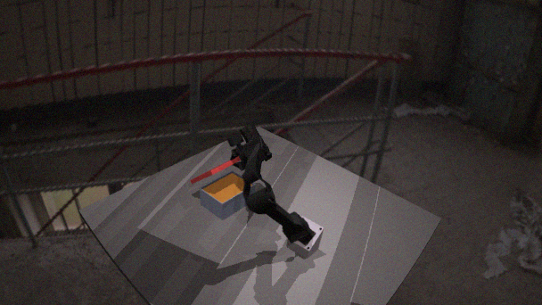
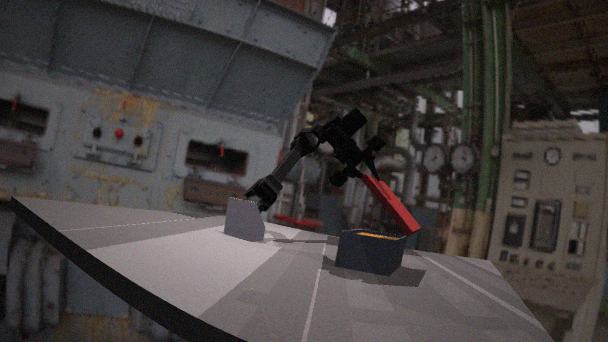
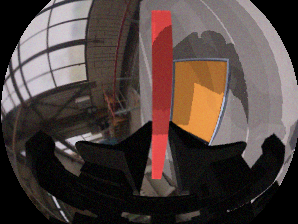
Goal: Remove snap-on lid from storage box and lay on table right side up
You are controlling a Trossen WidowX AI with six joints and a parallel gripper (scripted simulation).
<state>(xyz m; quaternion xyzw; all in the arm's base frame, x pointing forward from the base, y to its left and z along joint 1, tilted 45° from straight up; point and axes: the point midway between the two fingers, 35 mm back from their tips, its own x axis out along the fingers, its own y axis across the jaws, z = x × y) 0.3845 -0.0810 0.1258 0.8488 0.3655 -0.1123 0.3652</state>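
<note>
My gripper tip is 70 mm short of the red lid, 10 mm to the right of it and 50 mm above it. Round my gripper tip: storage box: 30 mm ahead, 180 mm below.
</note>
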